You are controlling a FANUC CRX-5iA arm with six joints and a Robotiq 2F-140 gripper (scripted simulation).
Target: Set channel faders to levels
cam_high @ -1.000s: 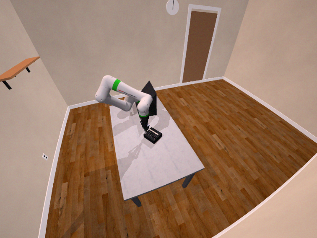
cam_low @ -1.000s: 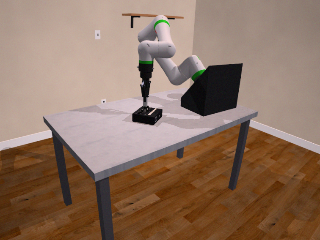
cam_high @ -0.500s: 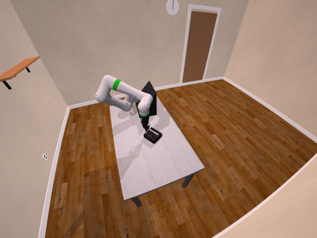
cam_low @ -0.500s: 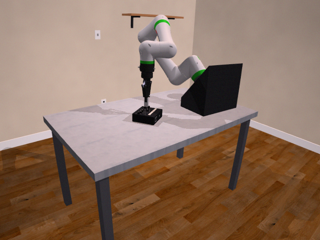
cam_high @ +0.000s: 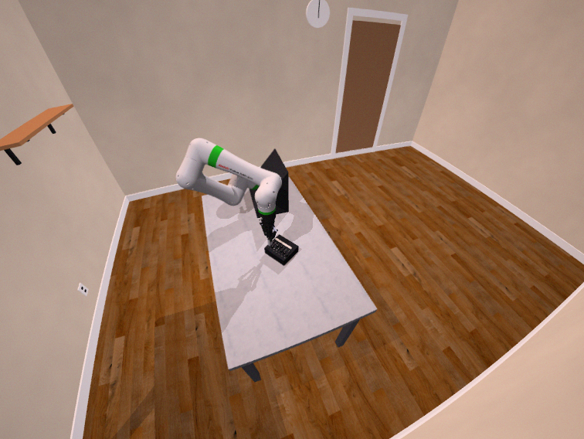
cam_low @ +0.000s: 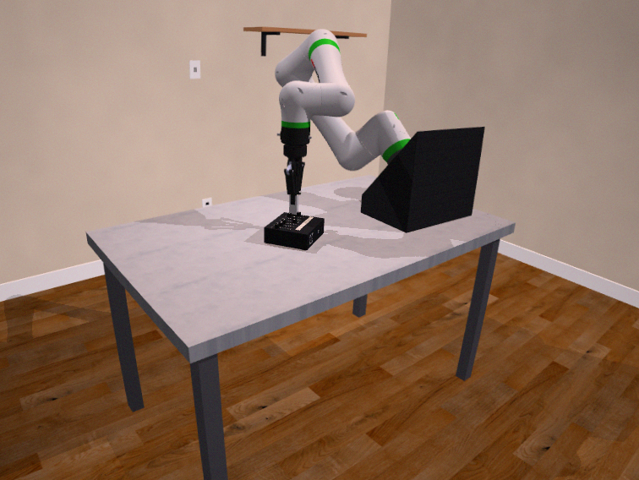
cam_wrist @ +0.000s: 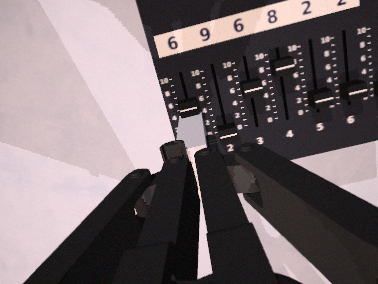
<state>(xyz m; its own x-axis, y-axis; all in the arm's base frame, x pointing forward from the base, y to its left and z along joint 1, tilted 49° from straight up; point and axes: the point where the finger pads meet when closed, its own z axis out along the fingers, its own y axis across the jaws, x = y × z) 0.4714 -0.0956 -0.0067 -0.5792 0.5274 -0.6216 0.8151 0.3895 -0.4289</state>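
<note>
The channel 1 fader cap lies 10 mm behind my hand, 20 mm to the left of it and 30 mm below it. Round my hand: master fader cap 110 mm ahead, 80 mm to the left, 30 mm below.
</note>
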